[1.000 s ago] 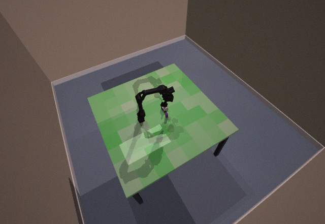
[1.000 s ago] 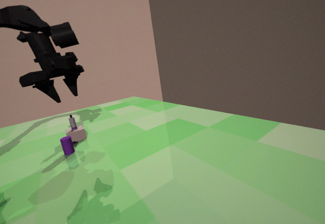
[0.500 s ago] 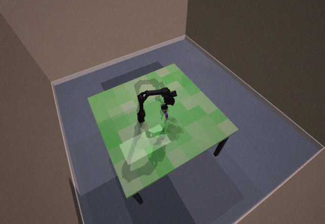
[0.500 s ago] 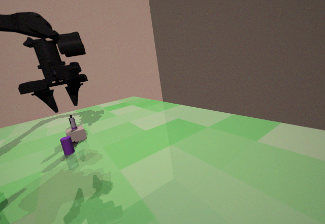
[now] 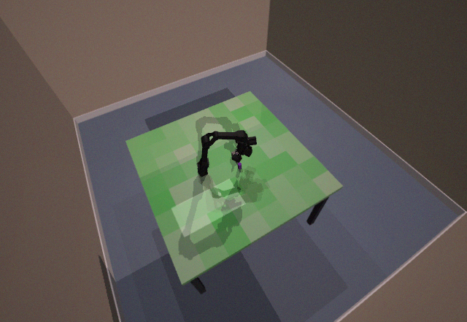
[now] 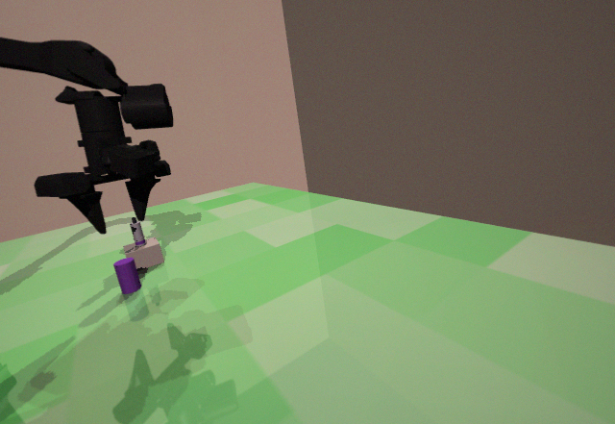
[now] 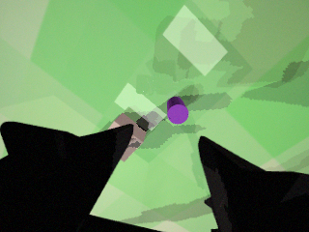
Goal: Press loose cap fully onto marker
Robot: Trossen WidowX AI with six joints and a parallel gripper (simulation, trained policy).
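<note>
The purple cap lies 80 mm below my gripper tip, 10 mm to the right of it and 10 mm behind it. From my gripper tip the other things lie so: holder block 100 mm to the left, 90 mm below, 20 mm ahead.
</note>
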